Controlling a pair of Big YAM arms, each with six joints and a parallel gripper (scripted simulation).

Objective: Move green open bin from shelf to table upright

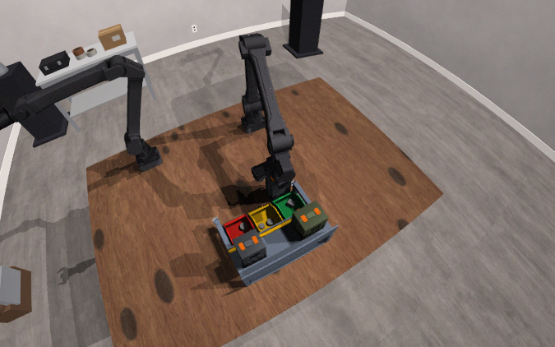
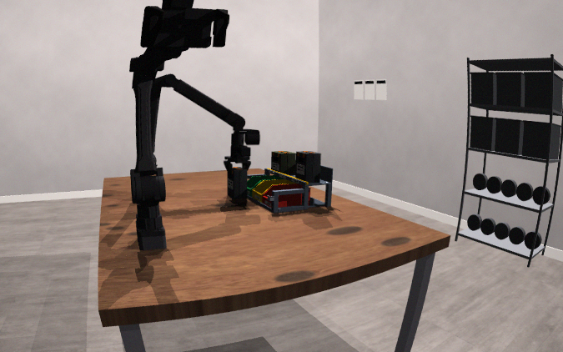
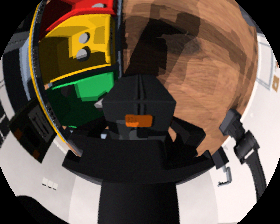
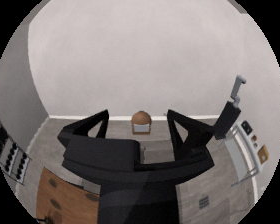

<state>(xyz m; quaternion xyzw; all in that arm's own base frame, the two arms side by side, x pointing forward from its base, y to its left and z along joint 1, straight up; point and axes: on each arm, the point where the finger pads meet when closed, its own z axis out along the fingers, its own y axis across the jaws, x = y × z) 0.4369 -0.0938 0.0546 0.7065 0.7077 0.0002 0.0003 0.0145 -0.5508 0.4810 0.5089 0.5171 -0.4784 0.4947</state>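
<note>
The black box lies 3 cm below my left hand. Also, from my left hand: grey shelf (17 cm ahead, 11 cm to the right, 3 cm below); then yellow bin (14 cm ahead, 11 cm to the right, 5 cm below); then green open bin (13 cm ahead, 5 cm below).
</note>
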